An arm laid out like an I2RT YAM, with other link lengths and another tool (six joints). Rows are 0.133 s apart.
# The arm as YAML. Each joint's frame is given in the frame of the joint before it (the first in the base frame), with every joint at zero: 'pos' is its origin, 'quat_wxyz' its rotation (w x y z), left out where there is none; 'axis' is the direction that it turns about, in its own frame. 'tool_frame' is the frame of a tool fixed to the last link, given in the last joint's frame.
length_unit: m
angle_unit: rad
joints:
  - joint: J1
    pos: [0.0, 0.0, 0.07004]
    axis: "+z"
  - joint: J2
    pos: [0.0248, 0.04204, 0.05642]
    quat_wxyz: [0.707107, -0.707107, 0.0, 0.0]
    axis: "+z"
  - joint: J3
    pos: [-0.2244, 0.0, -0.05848]
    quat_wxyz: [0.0, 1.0, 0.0, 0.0]
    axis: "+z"
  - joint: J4
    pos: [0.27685, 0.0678, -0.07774]
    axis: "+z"
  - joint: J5
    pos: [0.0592, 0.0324, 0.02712]
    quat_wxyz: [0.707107, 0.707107, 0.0, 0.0]
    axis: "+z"
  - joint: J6
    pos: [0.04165, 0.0, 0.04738]
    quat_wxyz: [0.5, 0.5, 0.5, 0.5]
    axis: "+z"
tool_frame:
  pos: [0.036, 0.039, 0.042]
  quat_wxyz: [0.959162, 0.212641, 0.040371, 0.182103]
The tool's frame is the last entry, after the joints.
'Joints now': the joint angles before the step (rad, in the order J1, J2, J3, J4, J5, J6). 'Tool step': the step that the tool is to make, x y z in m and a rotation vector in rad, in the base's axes. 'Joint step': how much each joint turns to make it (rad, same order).
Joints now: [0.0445, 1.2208, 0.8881, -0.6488, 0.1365, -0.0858]
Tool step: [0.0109, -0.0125, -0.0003, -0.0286, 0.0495, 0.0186]
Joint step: [-0.0414, 0.0721, 0.0536, -0.0230, -0.0092, -0.0659]
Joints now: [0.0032, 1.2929, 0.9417, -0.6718, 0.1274, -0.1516]
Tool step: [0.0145, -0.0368, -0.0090, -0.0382, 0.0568, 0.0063]
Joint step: [-0.1194, 0.0964, 0.0443, 0.0122, -0.0276, -0.1302]
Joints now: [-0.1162, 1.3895, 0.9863, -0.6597, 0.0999, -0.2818]
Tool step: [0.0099, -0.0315, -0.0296, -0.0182, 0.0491, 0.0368]
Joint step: [-0.0970, 0.1027, -0.0151, 0.0827, -0.0401, -0.1306]
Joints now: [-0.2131, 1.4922, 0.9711, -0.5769, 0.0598, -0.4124]
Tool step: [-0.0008, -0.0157, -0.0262, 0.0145, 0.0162, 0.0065]
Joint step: [-0.0554, 0.0539, -0.0414, 0.0782, -0.0369, -0.0508]
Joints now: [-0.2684, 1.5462, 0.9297, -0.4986, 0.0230, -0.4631]
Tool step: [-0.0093, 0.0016, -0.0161, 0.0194, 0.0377, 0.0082]
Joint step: [-0.0062, 0.0094, -0.0459, 0.0139, -0.0138, -0.0094]
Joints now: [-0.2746, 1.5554, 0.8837, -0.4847, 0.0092, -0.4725]
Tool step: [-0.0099, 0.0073, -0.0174, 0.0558, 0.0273, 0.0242]
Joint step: [0.0001, 0.0015, -0.0538, 0.0139, -0.0520, -0.0045]
